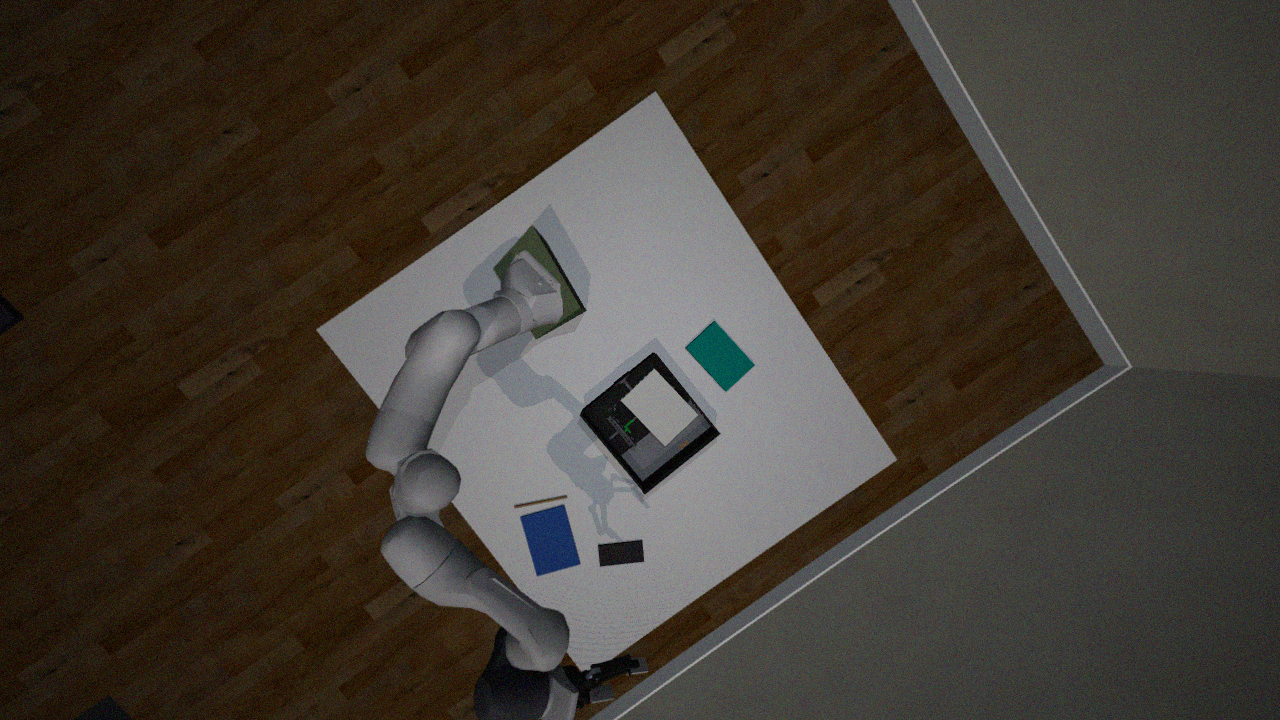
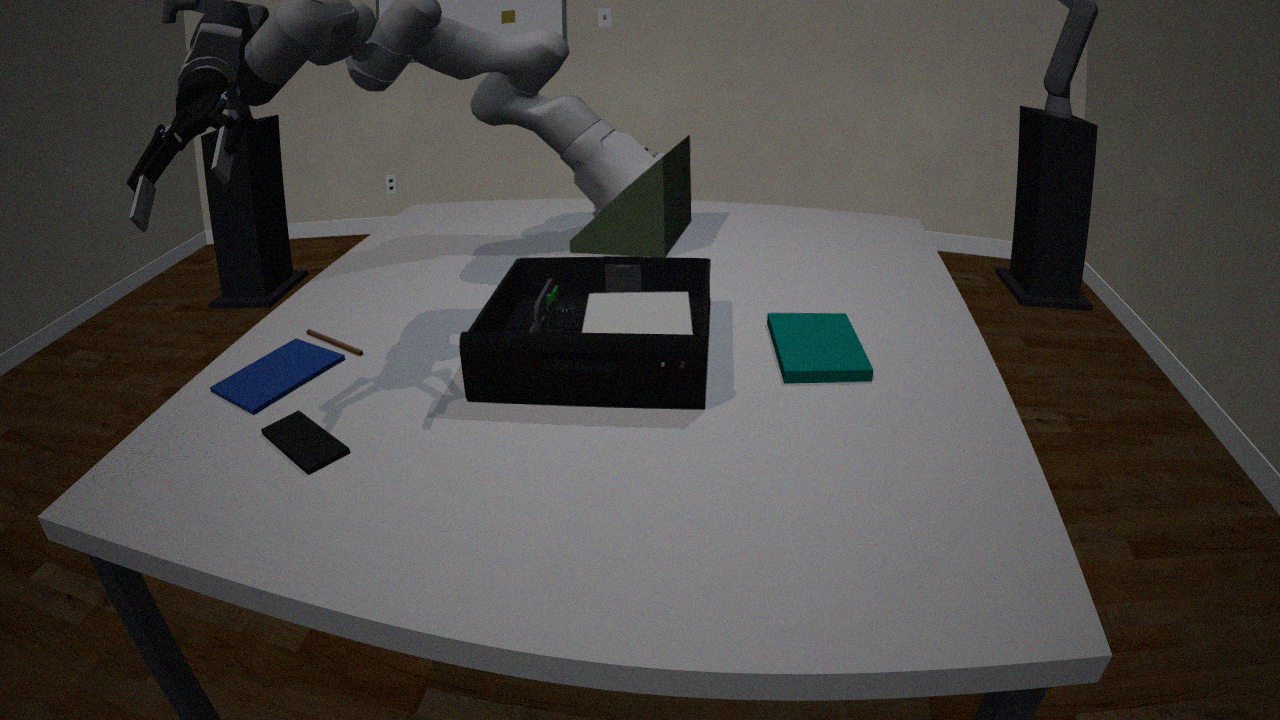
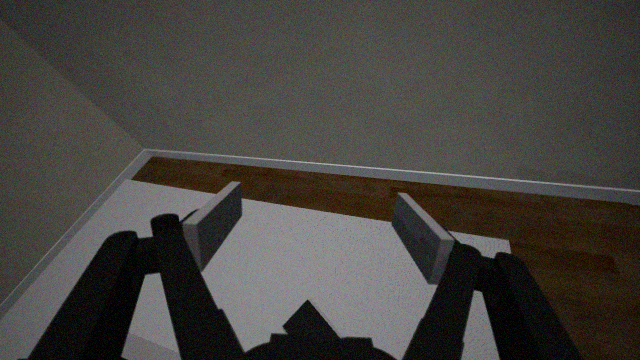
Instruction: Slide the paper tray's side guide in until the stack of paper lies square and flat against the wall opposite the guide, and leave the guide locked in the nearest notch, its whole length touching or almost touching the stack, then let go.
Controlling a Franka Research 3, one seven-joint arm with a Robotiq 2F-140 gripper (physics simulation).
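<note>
The black paper tray (image 1: pixel 682 462) (image 2: pixel 581 371) stands near the middle of the table. The white paper stack (image 1: pixel 662 407) (image 2: pixel 637 313) lies in it, towards the wall opposite the guide; whether it touches that wall I cannot tell. The grey upright side guide (image 2: pixel 542 306), with a green tab (image 1: pixel 629 426) (image 2: pixel 553 295), stands on the other side, with a clear gap to the stack. Its notch is too small to make out. My gripper (image 1: pixel 621 680) (image 2: pixel 180 185) (image 3: pixel 318 204) is open and empty, high up near a table corner, well away from the tray.
A green wedge (image 1: pixel 553 326) (image 2: pixel 640 214) stands by the arm's base. A teal block (image 1: pixel 719 356) (image 2: pixel 819 344) lies beside the tray. A blue book (image 1: pixel 550 540) (image 2: pixel 277 374), a brown stick (image 1: pixel 540 501) (image 2: pixel 333 342) and a black slab (image 1: pixel 620 552) (image 2: pixel 305 441) (image 3: pixel 307 320) lie on the gripper's side.
</note>
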